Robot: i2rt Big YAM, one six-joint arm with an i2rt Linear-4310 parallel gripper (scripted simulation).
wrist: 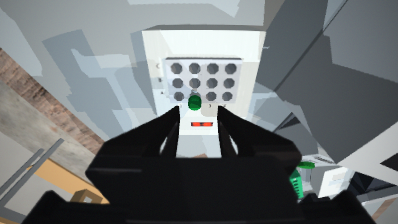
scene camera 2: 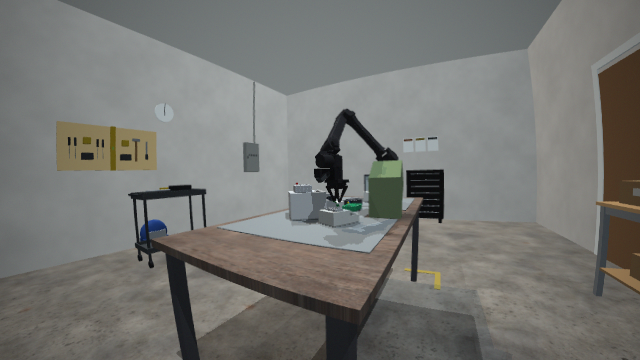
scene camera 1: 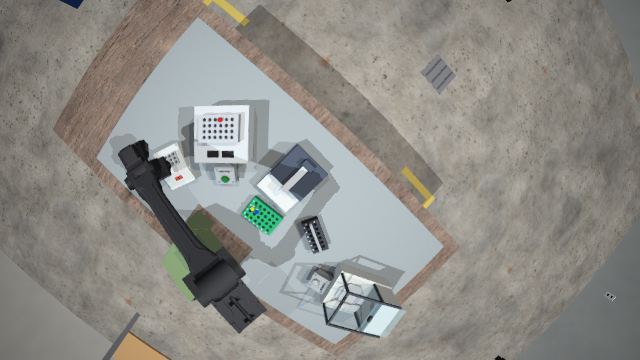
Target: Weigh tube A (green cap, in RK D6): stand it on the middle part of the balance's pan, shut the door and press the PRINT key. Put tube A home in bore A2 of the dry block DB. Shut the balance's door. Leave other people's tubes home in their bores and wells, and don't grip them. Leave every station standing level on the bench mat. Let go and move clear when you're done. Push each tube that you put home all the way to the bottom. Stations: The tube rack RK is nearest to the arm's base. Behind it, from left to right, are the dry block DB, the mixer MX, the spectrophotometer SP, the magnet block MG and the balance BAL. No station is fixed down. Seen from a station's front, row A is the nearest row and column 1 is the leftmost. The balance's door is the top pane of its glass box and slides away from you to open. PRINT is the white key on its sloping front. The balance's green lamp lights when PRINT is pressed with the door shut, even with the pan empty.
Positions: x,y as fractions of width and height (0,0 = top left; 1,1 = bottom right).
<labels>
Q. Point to a dry block DB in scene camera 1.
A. At 0.29,0.48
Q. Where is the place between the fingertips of my gripper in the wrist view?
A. At 0.50,0.50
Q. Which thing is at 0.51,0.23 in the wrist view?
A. A dry block DB.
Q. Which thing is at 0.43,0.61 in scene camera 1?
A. A green rack RK.
</labels>
